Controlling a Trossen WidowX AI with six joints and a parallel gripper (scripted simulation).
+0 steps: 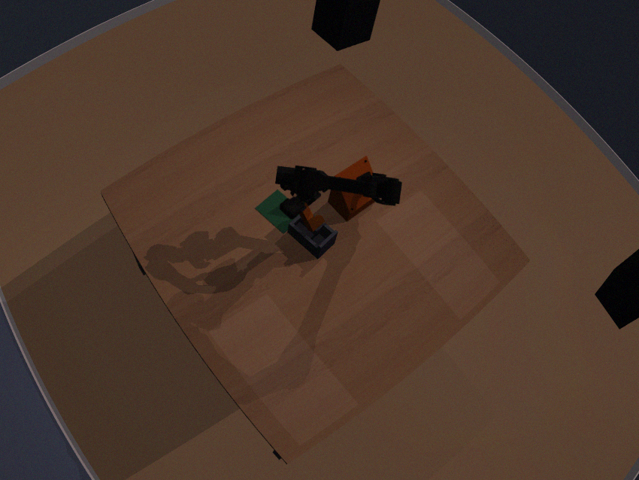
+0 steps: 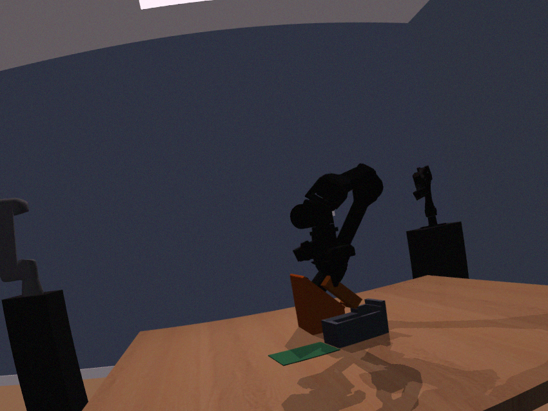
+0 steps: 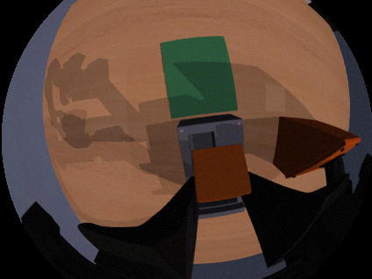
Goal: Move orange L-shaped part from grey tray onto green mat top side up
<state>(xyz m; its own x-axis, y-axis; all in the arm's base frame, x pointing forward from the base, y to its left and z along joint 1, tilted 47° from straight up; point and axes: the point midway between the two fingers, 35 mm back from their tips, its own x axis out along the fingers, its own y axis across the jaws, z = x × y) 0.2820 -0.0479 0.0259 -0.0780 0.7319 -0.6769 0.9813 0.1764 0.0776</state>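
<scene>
The green mat lies 17 cm below my gripper tip, 10 cm to the right of it and 1 cm ahead of it. The rest, counted from my gripper tip: orange L-shaped part: 3 cm to the left, 3 cm below, 2 cm behind.
</scene>
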